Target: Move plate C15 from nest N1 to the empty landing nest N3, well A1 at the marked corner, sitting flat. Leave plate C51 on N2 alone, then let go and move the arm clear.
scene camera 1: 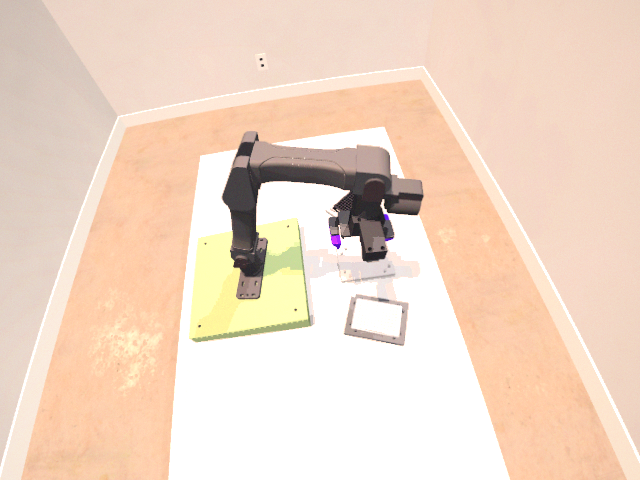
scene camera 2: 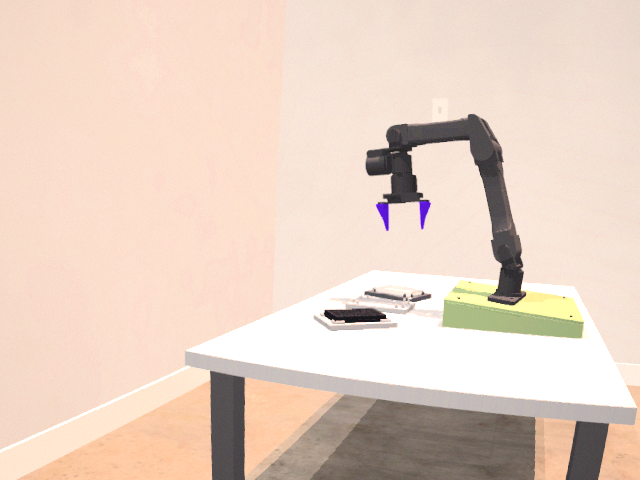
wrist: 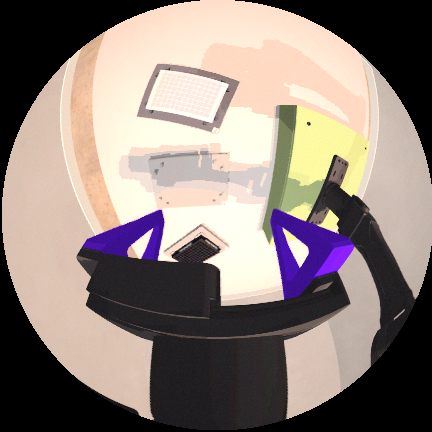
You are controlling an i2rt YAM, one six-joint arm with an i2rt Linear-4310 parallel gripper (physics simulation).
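Observation:
A white plate (scene camera 1: 377, 317) (scene camera 2: 398, 290) (wrist: 187, 95) sits in a dark grey nest (scene camera 1: 350, 321) (scene camera 2: 421, 297) (wrist: 175, 119). A black plate (scene camera 2: 355, 314) (wrist: 196, 250) sits on a whitish nest (scene camera 2: 356, 325) (wrist: 202, 230); the arm partly hides it in scene camera 1. Between them is a pale nest (scene camera 1: 361, 271) (scene camera 2: 385, 306) (wrist: 190, 187) with no plate, partly under the arm's shadow. Plate and nest labels are unreadable, so I cannot tell which plate is C15. My gripper (scene camera 1: 362, 242) (scene camera 2: 404, 228) (wrist: 217, 214) is open and empty, pointing down high above the nests.
The arm's base stands on a yellow-green block (scene camera 1: 279, 304) (scene camera 2: 480, 320) (wrist: 320, 140) beside the row of nests. The white table (scene camera 1: 310, 403) (scene camera 2: 413, 356) carries the block and nests. Room walls stand beyond the table.

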